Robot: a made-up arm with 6 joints.
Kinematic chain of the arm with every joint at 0, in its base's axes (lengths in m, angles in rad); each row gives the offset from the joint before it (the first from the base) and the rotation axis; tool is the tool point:
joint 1: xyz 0 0 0.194 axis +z
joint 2: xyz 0 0 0 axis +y
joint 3: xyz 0 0 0.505 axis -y
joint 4: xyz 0 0 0 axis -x
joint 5: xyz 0.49 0 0 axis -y
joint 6: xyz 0 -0.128 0 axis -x
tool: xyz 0 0 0
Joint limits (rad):
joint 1: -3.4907..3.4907
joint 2: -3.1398..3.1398
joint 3: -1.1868..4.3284
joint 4: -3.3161..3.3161
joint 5: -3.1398..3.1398
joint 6: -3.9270..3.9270
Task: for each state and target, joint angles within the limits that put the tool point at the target. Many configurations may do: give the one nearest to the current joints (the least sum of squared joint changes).
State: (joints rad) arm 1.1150 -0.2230 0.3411 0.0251 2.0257 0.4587
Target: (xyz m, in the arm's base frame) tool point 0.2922 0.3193 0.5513
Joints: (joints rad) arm 1.1259 -0.1084 -0.3662 -0.1606 2.0257 0.4587
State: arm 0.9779 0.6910 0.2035 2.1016 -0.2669 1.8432
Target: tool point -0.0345 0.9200 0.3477
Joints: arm 1.5373 1.0148 0.5673 2.1060 -0.2669 1.8432
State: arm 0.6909 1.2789 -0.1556 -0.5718 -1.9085 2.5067
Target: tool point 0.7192 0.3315 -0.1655
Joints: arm 0.5817 1.4805 0.6149 -0.3949 -1.9085 2.5067
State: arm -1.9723 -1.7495 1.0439 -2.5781 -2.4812 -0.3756
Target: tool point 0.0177 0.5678 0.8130
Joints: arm -1.4350 -1.3175 0.5717 -2.4002 -2.4812 -0.3756
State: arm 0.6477 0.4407 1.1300 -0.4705 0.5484 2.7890
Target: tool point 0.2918 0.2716 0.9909
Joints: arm 1.0153 -0.0308 0.7489 -0.6130 0.5484 2.7890
